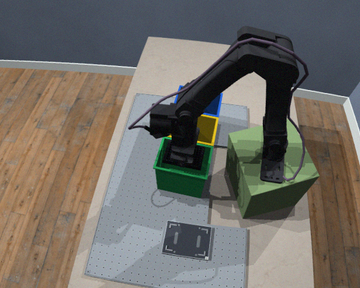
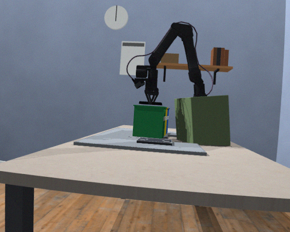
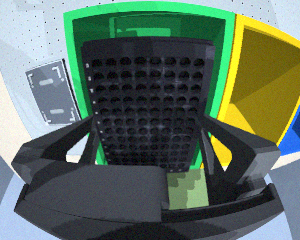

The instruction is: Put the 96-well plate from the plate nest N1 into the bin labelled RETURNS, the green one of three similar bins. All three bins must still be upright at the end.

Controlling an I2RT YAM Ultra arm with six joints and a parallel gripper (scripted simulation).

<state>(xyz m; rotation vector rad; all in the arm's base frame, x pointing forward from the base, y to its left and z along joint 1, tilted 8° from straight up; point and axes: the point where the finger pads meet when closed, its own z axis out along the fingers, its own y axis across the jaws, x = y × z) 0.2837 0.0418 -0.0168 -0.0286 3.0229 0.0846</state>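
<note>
Now: hand 110 mm above the green bin. From my hand the other things lie so: blue bin: 10 mm ahead, 260 mm to the right, 110 mm below; yellow bin: 130 mm to the right, 110 mm below; black 96-well plate: right at my hand.
</note>
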